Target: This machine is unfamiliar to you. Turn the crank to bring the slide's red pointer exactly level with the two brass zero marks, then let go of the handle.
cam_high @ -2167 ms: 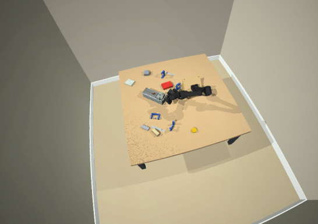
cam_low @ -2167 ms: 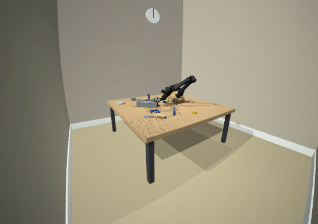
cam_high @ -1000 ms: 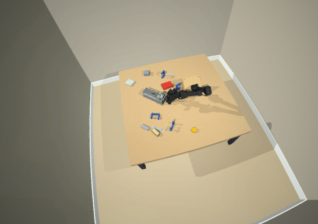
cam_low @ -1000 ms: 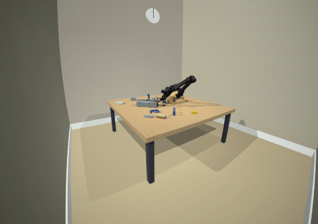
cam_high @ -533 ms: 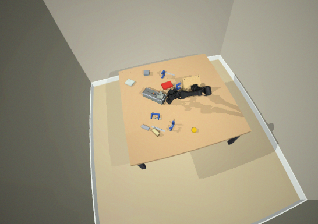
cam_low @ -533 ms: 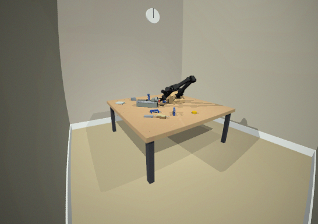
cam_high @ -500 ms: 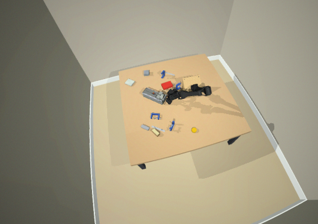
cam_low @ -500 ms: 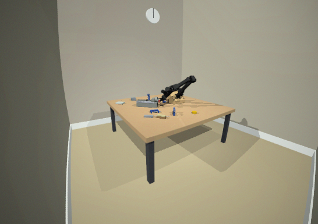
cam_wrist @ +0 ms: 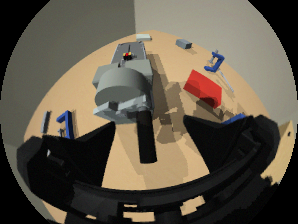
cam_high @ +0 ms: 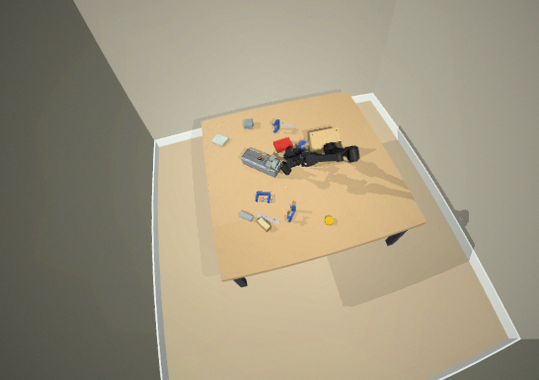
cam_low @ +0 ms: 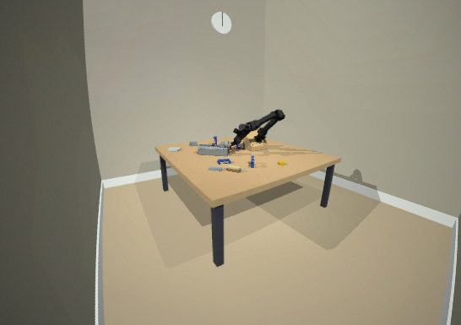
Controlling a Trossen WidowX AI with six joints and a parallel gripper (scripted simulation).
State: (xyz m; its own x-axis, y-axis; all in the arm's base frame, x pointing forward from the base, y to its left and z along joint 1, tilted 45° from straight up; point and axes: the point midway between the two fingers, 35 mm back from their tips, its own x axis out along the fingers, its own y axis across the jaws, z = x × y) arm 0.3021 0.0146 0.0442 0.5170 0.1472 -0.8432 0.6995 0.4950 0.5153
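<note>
Right now my gripper tip is 1 cm past the dark crank handle, 2 cm to the right of it and 2 cm below it. Round my gripper tip: red pointer 14 cm ahead, 9 cm to the right; then tan block 22 cm ahead, 35 cm to the left, 7 cm below; then yellow disc 16 cm behind, 43 cm to the left, 8 cm below.
</note>
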